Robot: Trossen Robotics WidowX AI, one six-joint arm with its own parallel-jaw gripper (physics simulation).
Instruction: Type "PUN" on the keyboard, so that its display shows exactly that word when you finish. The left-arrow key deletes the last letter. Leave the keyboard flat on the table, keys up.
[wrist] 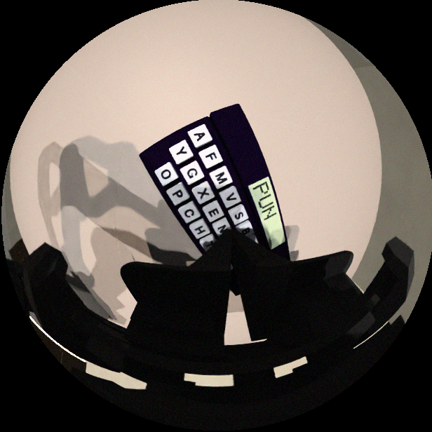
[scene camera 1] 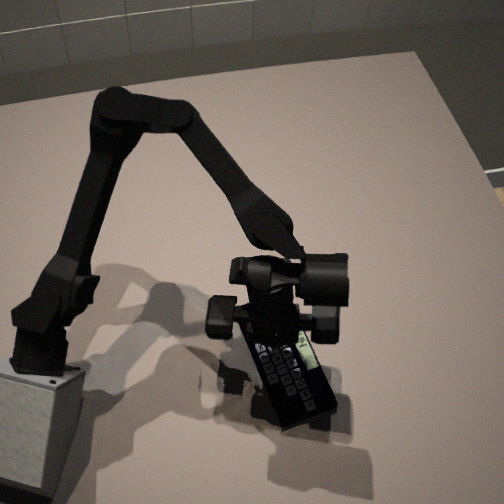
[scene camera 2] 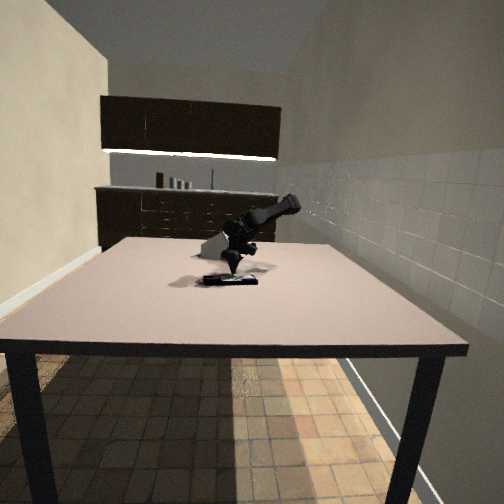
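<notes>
The dark keyboard (scene camera 1: 320,395) (scene camera 2: 245,281) (wrist: 234,135) lies flat on the table (scene camera 1: 400,200) (scene camera 2: 150,315) with its white letter keys up. Its pale green display (scene camera 1: 307,352) (wrist: 267,212) reads "PUN" in the wrist view. My gripper (scene camera 1: 276,339) (scene camera 2: 233,273) (wrist: 229,234) is shut with nothing between its fingers. Its tips are at the N key (wrist: 221,229) in the wrist view, beside the B key; whether they touch it I cannot tell. The fingers hide the keyboard's near part there, and the arm covers its upper end in scene camera 1.
The arm's pale base block (scene camera 1: 25,430) (scene camera 2: 214,247) stands on the table, to the left in scene camera 1. The arm's shadows fall around the keyboard. A tiled wall (scene camera 2: 400,200) runs along the right, and kitchen cabinets (scene camera 2: 190,127) are at the back in scene camera 2.
</notes>
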